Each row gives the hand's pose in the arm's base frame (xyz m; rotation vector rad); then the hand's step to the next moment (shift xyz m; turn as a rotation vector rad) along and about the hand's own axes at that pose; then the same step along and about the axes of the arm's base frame.
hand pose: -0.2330 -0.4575 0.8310 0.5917 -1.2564 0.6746
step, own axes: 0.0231 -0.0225 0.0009 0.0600 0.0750 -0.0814
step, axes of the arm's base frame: 0.0200 -0.0127 0.0219 0.0076 0.1177 0.0441
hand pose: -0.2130 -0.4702 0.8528 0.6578 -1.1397 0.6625
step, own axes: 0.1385 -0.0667 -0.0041 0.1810 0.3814 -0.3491
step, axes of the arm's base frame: 0.0915 -0.0206 0.1219 -0.0339 0.5325 0.1242
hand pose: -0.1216 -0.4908 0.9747 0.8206 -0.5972 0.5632
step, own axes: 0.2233 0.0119 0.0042 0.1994 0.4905 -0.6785
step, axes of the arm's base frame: 0.1471 0.0538 0.1596 -0.0059 0.8605 0.0130
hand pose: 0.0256 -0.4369 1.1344 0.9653 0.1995 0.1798
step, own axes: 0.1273 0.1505 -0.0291 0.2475 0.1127 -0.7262
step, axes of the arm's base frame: 0.1064 0.1375 0.0973 0.0525 0.6996 -0.3304
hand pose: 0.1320 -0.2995 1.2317 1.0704 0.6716 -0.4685
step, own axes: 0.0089 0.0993 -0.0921 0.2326 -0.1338 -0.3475
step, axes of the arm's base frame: 0.0457 0.1247 0.0282 -0.0150 0.2534 -0.3582
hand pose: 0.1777 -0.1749 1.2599 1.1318 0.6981 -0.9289
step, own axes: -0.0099 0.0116 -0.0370 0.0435 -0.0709 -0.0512
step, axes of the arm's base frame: 0.0054 0.0396 0.0026 -0.0434 0.0276 -0.0830
